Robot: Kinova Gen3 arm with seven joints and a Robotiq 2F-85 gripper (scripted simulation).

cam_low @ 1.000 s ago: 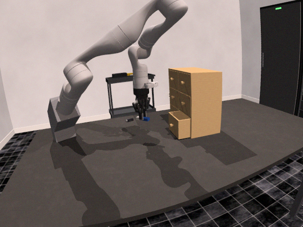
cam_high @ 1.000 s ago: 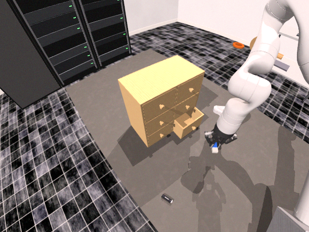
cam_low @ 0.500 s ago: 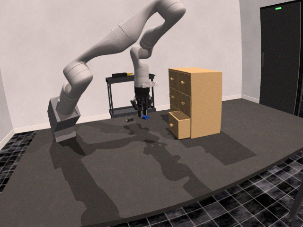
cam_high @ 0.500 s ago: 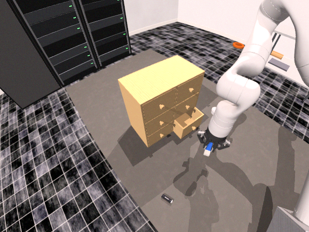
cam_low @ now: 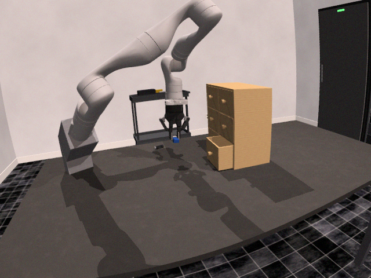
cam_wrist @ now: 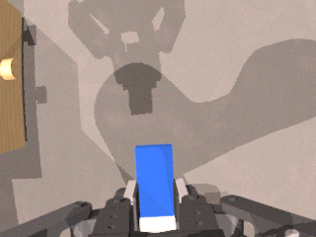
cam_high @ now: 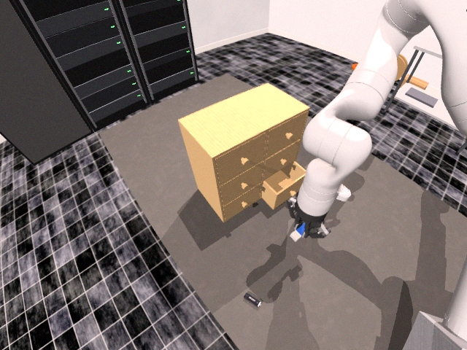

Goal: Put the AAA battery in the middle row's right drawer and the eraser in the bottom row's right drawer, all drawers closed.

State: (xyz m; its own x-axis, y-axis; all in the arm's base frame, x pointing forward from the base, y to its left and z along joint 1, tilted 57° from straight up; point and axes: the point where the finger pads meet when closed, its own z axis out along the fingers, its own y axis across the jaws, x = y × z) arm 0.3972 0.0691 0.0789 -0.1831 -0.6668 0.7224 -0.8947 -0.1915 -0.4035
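Right now my hand is 1 cm past the dark AAA battery, 22 cm to the right of it and 11 cm above it. The rest, counted from my hand: green AAA battery (27 cm ahead, 12 cm to the right); white eraser (1 cm to the left, 2 cm below).
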